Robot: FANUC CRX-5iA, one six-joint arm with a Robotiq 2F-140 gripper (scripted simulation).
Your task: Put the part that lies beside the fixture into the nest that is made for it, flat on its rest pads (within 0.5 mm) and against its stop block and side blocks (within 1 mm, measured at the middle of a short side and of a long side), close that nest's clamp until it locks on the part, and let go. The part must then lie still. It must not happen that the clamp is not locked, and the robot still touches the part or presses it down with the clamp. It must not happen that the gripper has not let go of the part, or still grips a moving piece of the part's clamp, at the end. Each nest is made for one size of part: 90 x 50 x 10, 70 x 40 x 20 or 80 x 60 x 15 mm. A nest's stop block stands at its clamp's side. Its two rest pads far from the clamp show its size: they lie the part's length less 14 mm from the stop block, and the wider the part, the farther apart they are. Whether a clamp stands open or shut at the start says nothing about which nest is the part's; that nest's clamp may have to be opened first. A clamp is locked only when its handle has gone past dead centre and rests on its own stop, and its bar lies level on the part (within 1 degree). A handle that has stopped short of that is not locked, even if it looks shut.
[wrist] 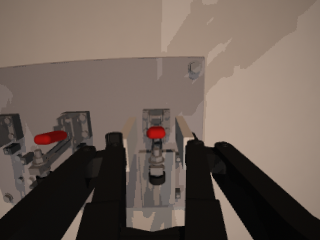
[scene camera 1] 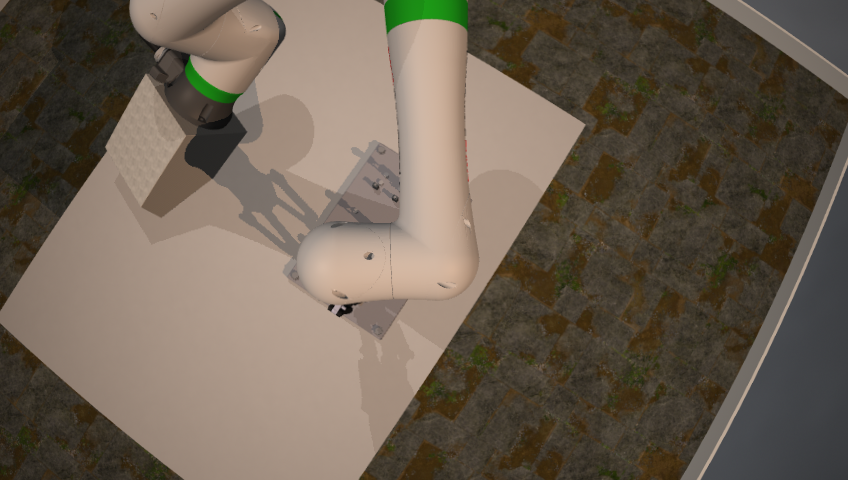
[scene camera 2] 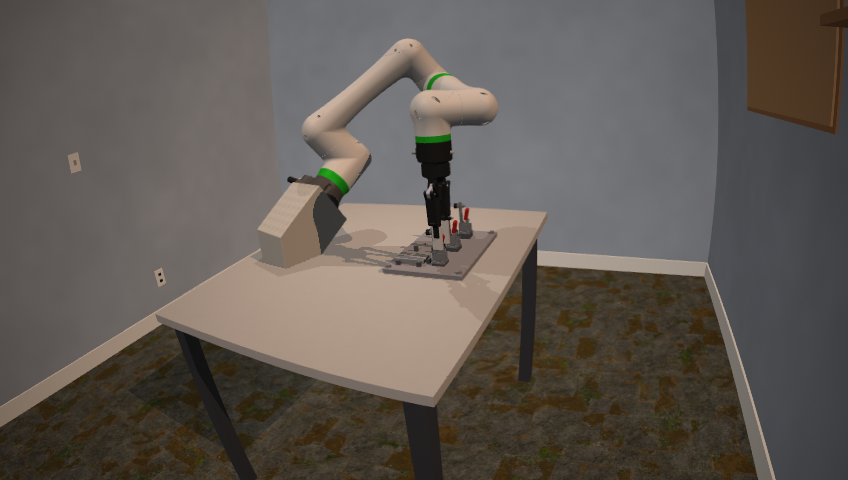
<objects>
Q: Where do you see a fixture plate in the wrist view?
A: At 112, 90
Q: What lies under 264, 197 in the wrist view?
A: My gripper.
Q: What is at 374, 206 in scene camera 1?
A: A fixture plate.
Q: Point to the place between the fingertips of my gripper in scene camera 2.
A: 441, 246
</objects>
